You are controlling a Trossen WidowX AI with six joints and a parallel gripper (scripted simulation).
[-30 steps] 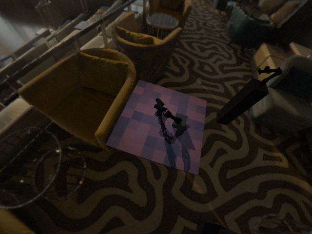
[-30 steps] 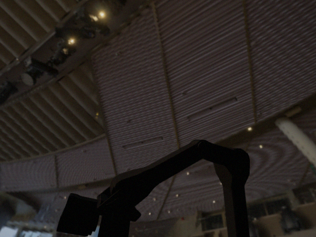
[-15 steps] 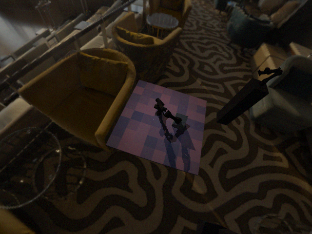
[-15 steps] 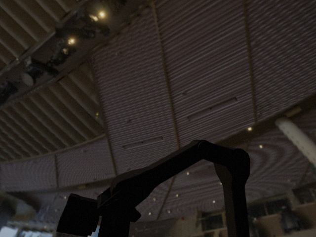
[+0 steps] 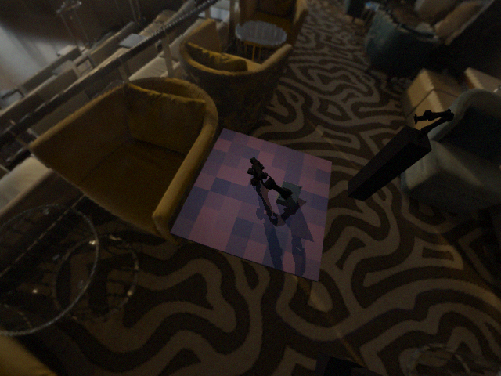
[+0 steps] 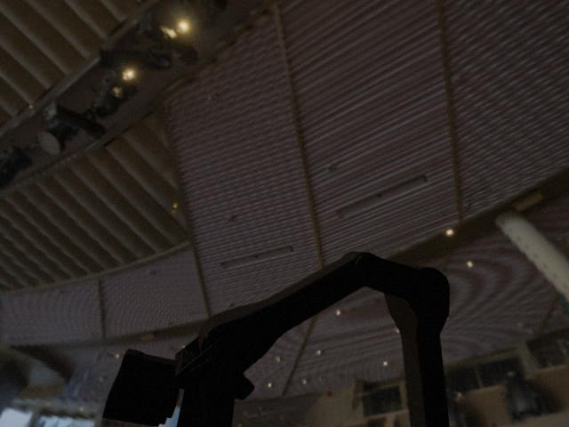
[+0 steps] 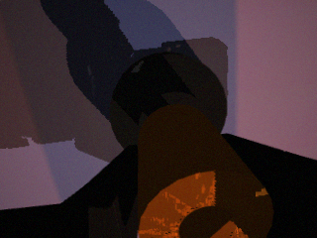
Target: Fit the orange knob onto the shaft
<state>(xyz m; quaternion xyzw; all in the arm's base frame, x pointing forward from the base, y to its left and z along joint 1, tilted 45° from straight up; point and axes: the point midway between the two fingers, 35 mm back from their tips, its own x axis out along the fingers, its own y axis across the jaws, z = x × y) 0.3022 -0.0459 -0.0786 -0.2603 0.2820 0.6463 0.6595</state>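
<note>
My gripper tip is now 20 mm below the orange knob. Round my gripper tip: dark round pedestal 40 mm below.
</note>
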